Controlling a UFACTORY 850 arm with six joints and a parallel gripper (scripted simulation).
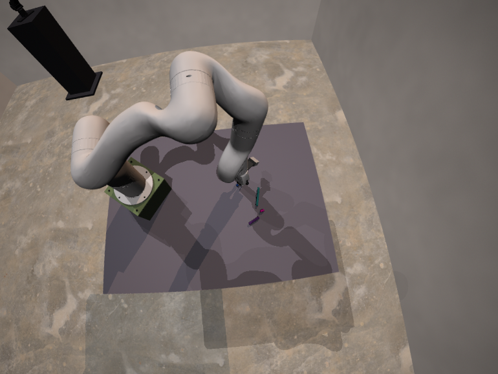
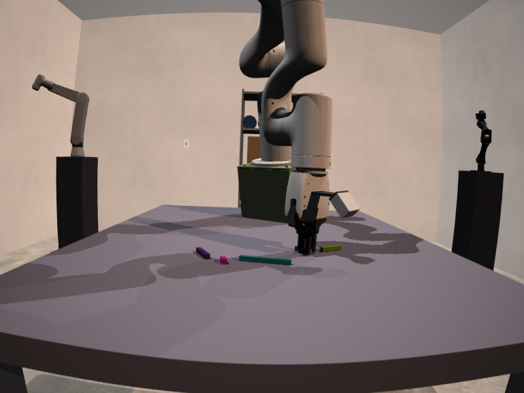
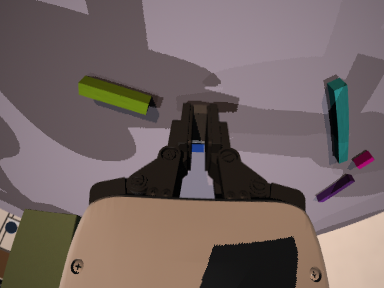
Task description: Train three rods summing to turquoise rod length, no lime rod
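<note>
Now: the grey rod 20 mm below my hand. Round my hand: blue rod: 20 mm behind, 20 mm to the right, 20 mm below; turquoise rod: 90 mm ahead, 90 mm to the right, 20 mm below; lime rod: 30 mm behind, 60 mm to the left, 20 mm below.
</note>
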